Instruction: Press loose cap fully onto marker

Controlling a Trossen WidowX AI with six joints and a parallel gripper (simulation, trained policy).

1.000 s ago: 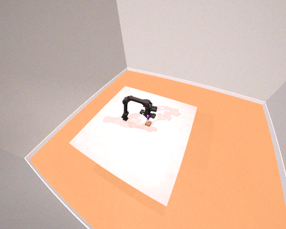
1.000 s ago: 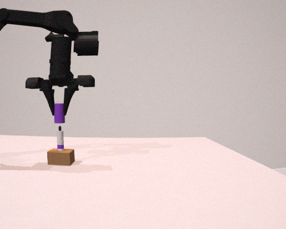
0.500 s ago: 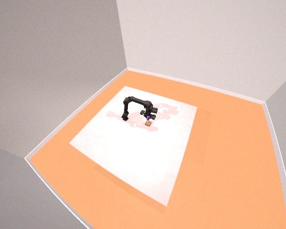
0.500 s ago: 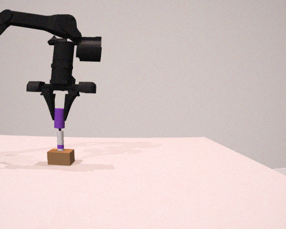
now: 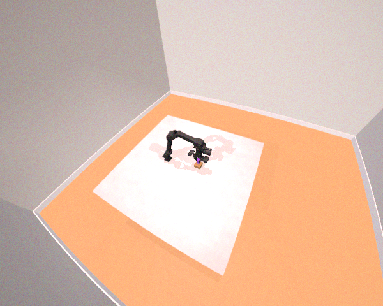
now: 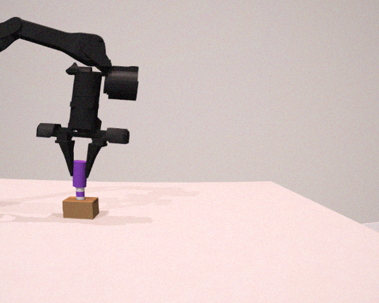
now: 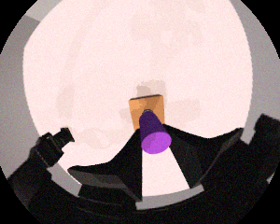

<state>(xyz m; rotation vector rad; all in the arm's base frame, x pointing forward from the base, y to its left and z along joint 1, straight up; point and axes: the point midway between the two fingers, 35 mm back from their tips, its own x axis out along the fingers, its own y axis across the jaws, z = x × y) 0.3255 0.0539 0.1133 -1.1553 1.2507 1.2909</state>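
My gripper tip is 10 mm below the purple cap. Also, from my gripper tip: brown holder block (60 mm below).
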